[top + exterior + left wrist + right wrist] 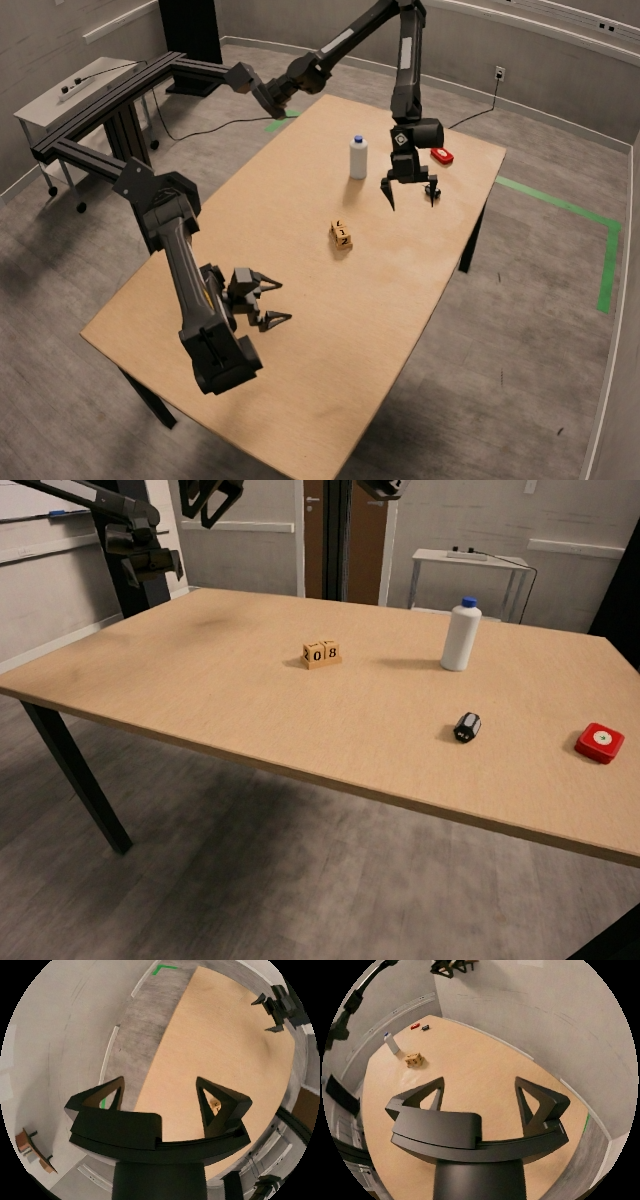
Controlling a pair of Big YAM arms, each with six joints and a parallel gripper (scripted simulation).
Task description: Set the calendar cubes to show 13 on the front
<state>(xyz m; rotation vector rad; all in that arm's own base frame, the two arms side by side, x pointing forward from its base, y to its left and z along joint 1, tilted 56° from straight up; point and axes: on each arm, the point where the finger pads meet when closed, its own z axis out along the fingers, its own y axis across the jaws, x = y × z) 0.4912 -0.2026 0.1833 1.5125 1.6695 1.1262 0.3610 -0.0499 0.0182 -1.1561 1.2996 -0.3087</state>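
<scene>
My left gripper is now 31 cm above the wooden digit cube, 23 cm past it and 12 cm to the right of it. The rest, counted from my left hand: wooden cube 31 cm below, 26 cm behind, 15 cm to the left; then black object 46 cm to the left, 32 cm below, 3 cm behind; then wooden tray 33 cm below, 25 cm behind, 13 cm to the left.
</scene>
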